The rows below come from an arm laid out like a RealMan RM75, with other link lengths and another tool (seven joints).
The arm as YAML. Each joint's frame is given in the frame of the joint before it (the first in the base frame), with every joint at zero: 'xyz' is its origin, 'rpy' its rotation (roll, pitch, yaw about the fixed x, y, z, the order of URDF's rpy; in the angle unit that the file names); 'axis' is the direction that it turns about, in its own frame. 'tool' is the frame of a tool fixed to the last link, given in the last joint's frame.
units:
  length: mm
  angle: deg
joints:
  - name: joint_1
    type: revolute
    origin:
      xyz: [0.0, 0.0, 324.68]
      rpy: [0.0, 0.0, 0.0]
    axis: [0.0, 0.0, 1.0]
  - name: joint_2
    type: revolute
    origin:
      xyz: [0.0, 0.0, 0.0]
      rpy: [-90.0, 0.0, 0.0]
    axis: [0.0, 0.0, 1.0]
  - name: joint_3
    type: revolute
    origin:
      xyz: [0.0, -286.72, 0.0]
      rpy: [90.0, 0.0, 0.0]
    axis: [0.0, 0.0, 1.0]
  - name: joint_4
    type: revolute
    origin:
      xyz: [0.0, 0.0, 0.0]
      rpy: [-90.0, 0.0, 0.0]
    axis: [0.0, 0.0, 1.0]
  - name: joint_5
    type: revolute
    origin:
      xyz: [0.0, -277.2, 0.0]
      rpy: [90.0, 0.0, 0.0]
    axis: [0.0, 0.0, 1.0]
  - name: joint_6
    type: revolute
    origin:
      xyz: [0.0, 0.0, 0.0]
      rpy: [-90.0, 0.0, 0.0]
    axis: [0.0, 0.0, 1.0]
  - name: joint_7
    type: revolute
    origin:
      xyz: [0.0, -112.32, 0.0]
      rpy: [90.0, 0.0, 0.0]
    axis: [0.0, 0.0, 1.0]
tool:
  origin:
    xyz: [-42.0, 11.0, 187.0]
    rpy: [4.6, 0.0, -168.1]
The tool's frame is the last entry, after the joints.
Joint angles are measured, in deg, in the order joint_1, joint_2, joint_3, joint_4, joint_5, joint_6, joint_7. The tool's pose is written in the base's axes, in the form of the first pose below.
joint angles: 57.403, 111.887, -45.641, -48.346, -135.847, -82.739, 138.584
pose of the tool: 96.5, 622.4, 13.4, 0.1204, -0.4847, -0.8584, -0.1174
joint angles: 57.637, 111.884, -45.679, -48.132, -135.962, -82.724, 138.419
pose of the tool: 95.3, 622.3, 12.1, 0.1187, -0.4829, -0.8597, -0.1168
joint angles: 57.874, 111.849, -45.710, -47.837, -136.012, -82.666, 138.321
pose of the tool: 94.3, 622.4, 10.9, 0.1176, -0.4820, -0.8605, -0.1159
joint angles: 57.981, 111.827, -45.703, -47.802, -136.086, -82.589, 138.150
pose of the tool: 93.6, 622.9, 11.1, 0.1172, -0.4801, -0.8615, -0.1168
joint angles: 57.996, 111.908, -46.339, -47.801, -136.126, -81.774, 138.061
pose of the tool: 93.5, 625.0, 9.5, 0.1155, -0.4767, -0.8629, -0.1219
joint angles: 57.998, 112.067, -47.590, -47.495, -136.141, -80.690, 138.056
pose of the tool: 94.6, 626.1, 3.7, 0.1099, -0.4737, -0.8647, -0.1260
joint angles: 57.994, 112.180, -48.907, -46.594, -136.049, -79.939, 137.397
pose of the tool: 97.8, 623.9, -5.6, 0.1003, -0.4693, -0.8684, -0.1248
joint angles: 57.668, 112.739, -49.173, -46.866, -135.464, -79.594, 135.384
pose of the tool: 94.8, 620.9, -10.3, 0.1015, -0.4544, -0.8765, -0.1226
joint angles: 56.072, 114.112, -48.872, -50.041, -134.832, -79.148, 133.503
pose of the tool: 89.6, 619.7, -6.3, 0.1153, -0.4354, -0.8831, -0.1312
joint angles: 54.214, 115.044, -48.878, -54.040, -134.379, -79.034, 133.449
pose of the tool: 86.7, 620.2, 5.1, 0.1285, -0.4257, -0.8838, -0.1453
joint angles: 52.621, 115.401, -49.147, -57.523, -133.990, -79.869, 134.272
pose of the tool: 85.6, 617.7, 16.1, 0.1350, -0.4226, -0.8830, -0.1532
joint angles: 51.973, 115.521, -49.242, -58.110, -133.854, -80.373, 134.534
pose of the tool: 89.0, 614.6, 16.3, 0.1345, -0.4261, -0.8817, -0.1513
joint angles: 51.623, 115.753, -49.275, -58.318, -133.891, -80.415, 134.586
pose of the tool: 91.3, 613.2, 14.9, 0.1344, -0.4282, -0.8808, -0.1506
